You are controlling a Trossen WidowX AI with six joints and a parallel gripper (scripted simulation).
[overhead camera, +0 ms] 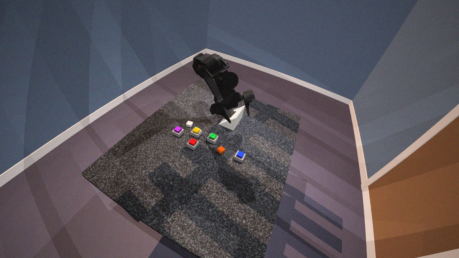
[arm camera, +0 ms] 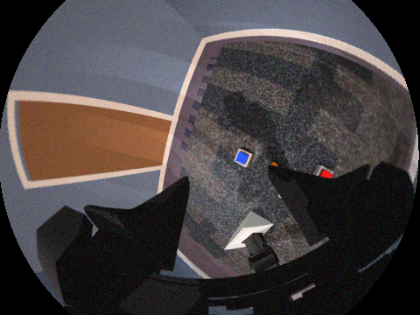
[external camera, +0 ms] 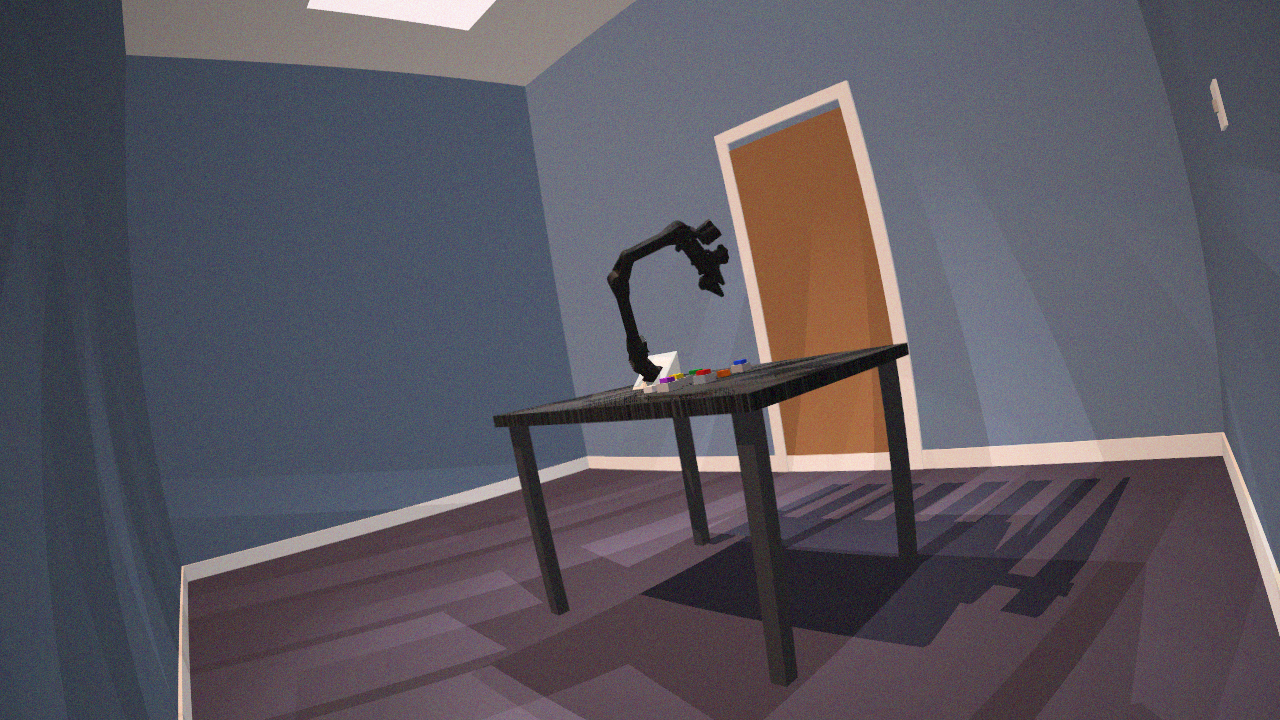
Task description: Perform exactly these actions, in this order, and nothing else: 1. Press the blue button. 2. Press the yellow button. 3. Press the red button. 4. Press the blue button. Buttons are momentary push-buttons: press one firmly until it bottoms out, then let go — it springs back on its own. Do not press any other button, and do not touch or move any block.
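My gripper tip is 240 mm above the blue button, 40 mm to the right of it and 30 mm past it. From my gripper tip the other things lie so: green button 240 mm below, 150 mm to the right, 40 mm behind; orange block 270 mm below, 60 mm to the right; red button 240 mm below, 210 mm to the right, 70 mm ahead.
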